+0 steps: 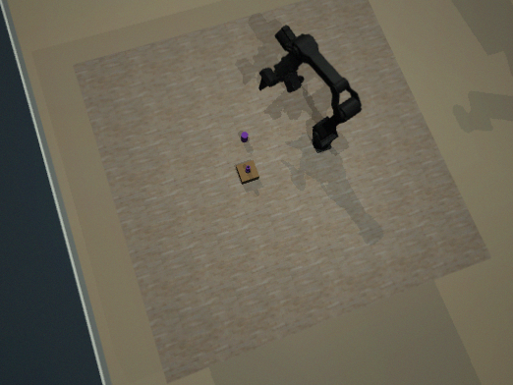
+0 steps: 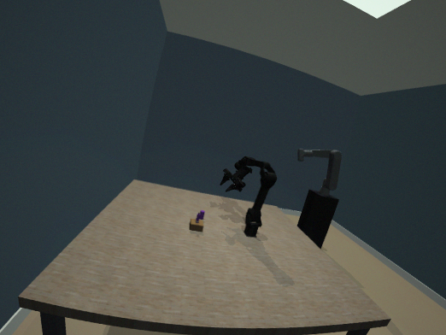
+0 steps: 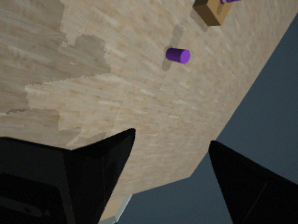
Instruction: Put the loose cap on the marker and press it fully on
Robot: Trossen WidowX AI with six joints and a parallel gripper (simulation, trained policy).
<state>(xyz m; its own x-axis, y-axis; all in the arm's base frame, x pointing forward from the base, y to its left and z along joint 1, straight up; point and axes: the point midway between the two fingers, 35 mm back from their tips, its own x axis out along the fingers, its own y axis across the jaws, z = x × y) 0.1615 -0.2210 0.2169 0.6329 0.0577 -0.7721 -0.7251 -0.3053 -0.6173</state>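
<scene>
Right now my gripper tip is 16 cm above the purple cap, 11 cm short of it and 10 cm to the right of it. Round my gripper tip: tan holder block 24 cm to the left, 17 cm below, 15 cm ahead.
</scene>
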